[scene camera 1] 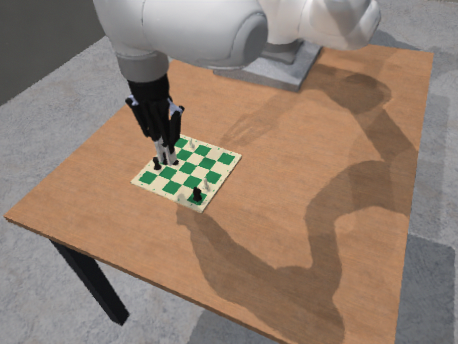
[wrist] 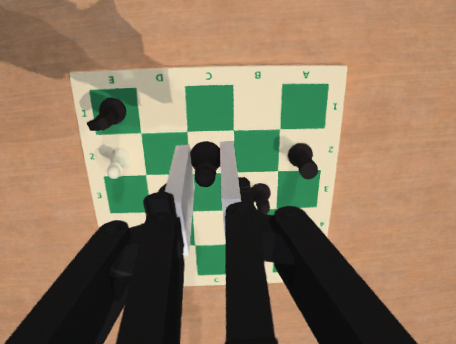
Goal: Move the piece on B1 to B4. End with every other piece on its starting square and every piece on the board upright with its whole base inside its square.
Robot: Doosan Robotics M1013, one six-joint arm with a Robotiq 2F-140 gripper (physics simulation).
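Where they show: gripper, fingertip midpoint: (scene camera 1: 168, 160) (wrist: 206, 164); arm's base, origin of the base link: (scene camera 1: 274, 47).
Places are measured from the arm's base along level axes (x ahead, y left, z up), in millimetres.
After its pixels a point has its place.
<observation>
My gripper (scene camera 1: 167, 159) {z 58, x 706, y -60 mm} (wrist: 206, 164) {z 58, x 706, y -60 mm} is shut on a black chess piece (wrist: 205, 156) {z 69, x 715, y -61 mm}, holding it above the board (scene camera 1: 237, 158) {z -33, x 560, y 61 mm} (wrist: 282, 75) {z -33, x 733, y -122 mm}. In the wrist view, the piece appears over the C2/C3 area; the fingers mostly hide it in the scene view. Square B1 (wrist: 257, 107) {z -33, x 710, y -100 mm} is bare. B4 is largely hidden behind the gripper in the wrist view. A black piece (scene camera 1: 174, 162) {z -25, x 637, y -93 mm} (wrist: 261, 192) {z -23, x 637, y -95 mm} stands on B3, close beside the right finger in the wrist view.
Black pieces stand on A2 (scene camera 1: 157, 163) {z -14, x 665, y -128 mm} (wrist: 301, 154) {z -20, x 669, y -131 mm} and E1 (scene camera 1: 197, 194) {z -12, x 728, y 20 mm} (wrist: 112, 111) {z -12, x 729, y 10 mm}. A white piece (scene camera 1: 205, 183) {z -18, x 684, y 21 mm} (wrist: 119, 159) {z -21, x 686, y 17 mm} stands on E2. Another white piece (scene camera 1: 192, 144) {z -23, x 558, y -76 mm} stands near the board's far edge. The wooden table (scene camera 1: 280, 215) {z -39, x 701, y 222 mm} surrounds the board.
</observation>
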